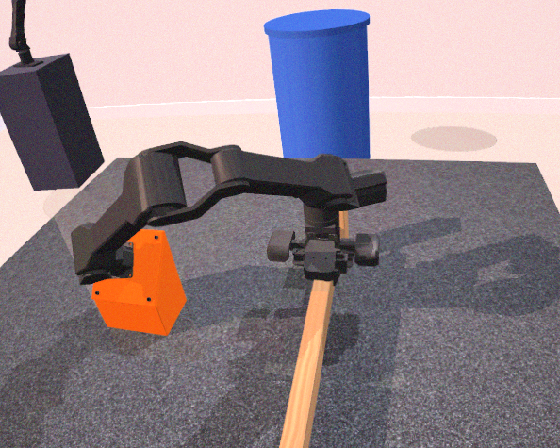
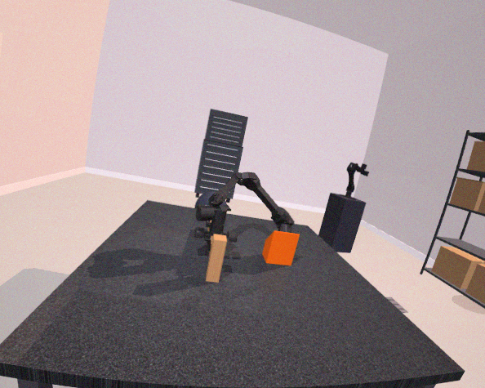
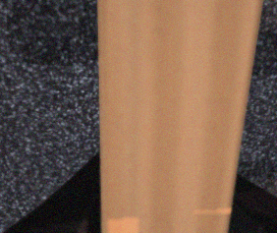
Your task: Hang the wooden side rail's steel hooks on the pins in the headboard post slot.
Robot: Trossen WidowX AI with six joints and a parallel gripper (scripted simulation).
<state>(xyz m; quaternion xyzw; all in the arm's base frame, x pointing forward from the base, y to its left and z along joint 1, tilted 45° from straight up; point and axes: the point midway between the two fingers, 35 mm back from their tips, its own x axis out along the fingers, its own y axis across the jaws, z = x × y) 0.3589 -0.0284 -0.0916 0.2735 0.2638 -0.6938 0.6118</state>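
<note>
Right now the wooden headboard post is 140 mm to the left of my gripper tip, 40 mm above it and 10 mm ahead of it.
</note>
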